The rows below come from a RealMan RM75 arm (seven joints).
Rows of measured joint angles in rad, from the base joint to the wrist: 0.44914 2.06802 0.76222 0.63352 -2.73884 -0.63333 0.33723; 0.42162 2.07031 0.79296 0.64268 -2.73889 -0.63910 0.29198; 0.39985 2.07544 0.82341 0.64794 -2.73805 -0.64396 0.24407; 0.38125 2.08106 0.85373 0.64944 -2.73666 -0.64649 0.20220; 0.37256 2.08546 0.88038 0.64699 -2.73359 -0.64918 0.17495; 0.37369 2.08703 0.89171 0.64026 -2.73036 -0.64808 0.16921; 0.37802 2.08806 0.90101 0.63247 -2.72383 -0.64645 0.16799; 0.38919 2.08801 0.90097 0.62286 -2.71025 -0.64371 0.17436; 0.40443 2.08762 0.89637 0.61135 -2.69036 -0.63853 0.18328; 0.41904 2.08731 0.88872 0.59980 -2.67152 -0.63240 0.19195; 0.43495 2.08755 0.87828 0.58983 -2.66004 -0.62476 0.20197; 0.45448 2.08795 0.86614 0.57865 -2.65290 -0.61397 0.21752; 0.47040 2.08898 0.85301 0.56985 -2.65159 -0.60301 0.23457; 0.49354 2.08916 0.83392 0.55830 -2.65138 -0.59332 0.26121; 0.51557 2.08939 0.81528 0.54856 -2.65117 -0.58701 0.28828; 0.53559 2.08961 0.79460 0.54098 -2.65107 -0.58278 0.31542; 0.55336 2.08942 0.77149 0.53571 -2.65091 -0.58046 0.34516; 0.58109 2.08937 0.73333 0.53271 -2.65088 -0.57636 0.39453
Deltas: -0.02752 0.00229 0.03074 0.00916 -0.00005 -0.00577 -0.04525; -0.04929 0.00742 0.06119 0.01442 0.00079 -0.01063 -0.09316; -0.06789 0.01304 0.09151 0.01592 0.00218 -0.01316 -0.13503; -0.07658 0.01744 0.11816 0.01347 0.00525 -0.01585 -0.16228; -0.07545 0.01901 0.12949 0.00674 0.00848 -0.01475 -0.16802; -0.07112 0.02004 0.13879 -0.00105 0.01501 -0.01312 -0.16924; -0.05995 0.01999 0.13875 -0.01066 0.02859 -0.01038 -0.16287; -0.04471 0.01960 0.13415 -0.02217 0.04848 -0.00520 -0.15395; -0.03010 0.01929 0.12650 -0.03372 0.06732 0.00093 -0.14528; -0.01419 0.01953 0.11606 -0.04369 0.07880 0.00857 -0.13526; 0.00534 0.01993 0.10392 -0.05487 0.08594 0.01936 -0.11971; 0.02126 0.02096 0.09079 -0.06367 0.08725 0.03032 -0.10266; 0.04440 0.02114 0.07170 -0.07522 0.08746 0.04001 -0.07602; 0.06643 0.02137 0.05306 -0.08496 0.08767 0.04632 -0.04895; 0.08645 0.02159 0.03238 -0.09254 0.08777 0.05055 -0.02181; 0.10422 0.02140 0.00927 -0.09781 0.08793 0.05287 0.00793; 0.13195 0.02135 -0.02889 -0.10081 0.08796 0.05697 0.05730
